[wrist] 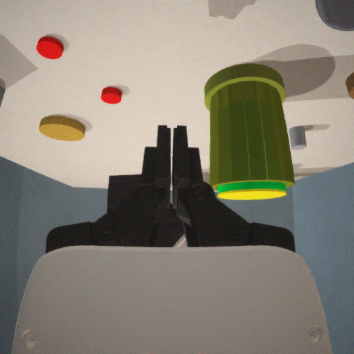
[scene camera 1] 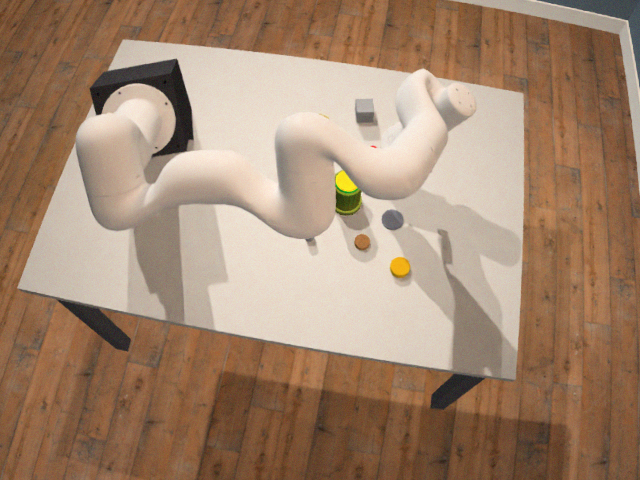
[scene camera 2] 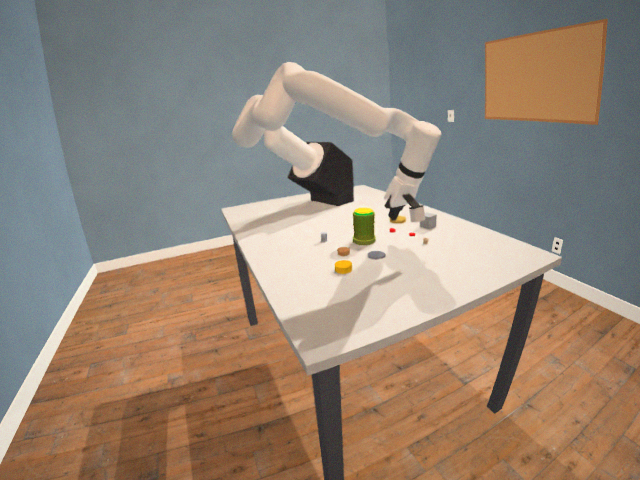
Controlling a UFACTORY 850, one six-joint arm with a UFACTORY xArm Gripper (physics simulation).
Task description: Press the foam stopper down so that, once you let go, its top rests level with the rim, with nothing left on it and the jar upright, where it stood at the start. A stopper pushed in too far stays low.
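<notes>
The olive-green jar (scene camera 1: pixel 347 203) (scene camera 2: pixel 363 228) (wrist: pixel 248 137) stands upright on the table (scene camera 1: pixel 289 289) (scene camera 2: pixel 439 289). The yellow-topped foam stopper (scene camera 1: pixel 345 181) (scene camera 2: pixel 363 210) (wrist: pixel 252 194) sits in its mouth. In the wrist view a bright green band shows between the yellow top and the rim, so the top stands a little above the rim. Nothing is seen resting on the stopper, though the arm hides part of it in scene camera 1. My gripper (scene camera 2: pixel 394 217) (wrist: pixel 171 143) is shut and empty, beside the jar and apart from it. The arm hides the fingers in scene camera 1.
Around the jar lie a slate disc (scene camera 1: pixel 392 219) (scene camera 2: pixel 376 255), a brown disc (scene camera 1: pixel 362 241) (scene camera 2: pixel 343 251), an orange disc (scene camera 1: pixel 400 267) (scene camera 2: pixel 343 267), a grey cylinder (scene camera 2: pixel 324 237) (wrist: pixel 298 137), red discs (wrist: pixel 111 95), a mustard disc (scene camera 2: pixel 398 219) (wrist: pixel 62 128) and a grey cube (scene camera 1: pixel 364 110) (scene camera 2: pixel 428 221).
</notes>
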